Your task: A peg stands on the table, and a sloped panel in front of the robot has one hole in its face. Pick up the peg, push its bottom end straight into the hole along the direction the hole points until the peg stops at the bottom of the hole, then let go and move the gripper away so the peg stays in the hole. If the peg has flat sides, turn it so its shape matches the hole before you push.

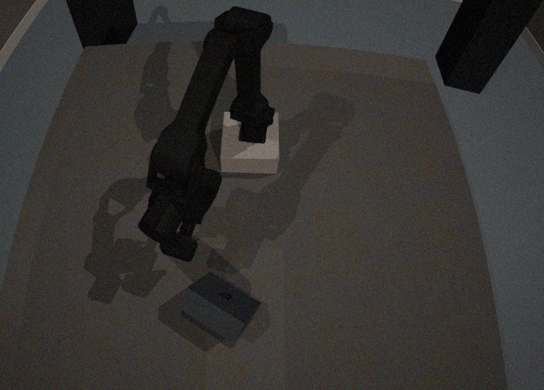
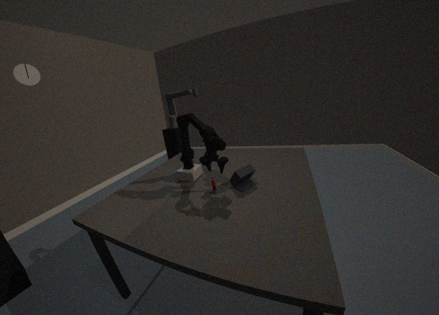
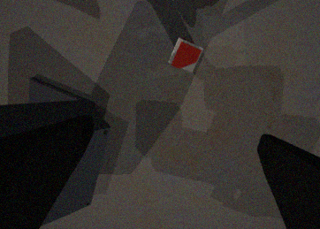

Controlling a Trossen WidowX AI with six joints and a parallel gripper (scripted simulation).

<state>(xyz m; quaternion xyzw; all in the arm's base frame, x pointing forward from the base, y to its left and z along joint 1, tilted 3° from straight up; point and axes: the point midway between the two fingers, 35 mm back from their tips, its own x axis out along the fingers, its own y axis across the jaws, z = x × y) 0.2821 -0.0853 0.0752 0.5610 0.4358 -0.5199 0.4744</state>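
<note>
My gripper tip is now 4 cm to the left of the red peg, 4 cm above it and 1 cm past it. From my gripper tip the other things lie so: sloped panel: 15 cm ahead, 7 cm to the left, 4 cm below.
</note>
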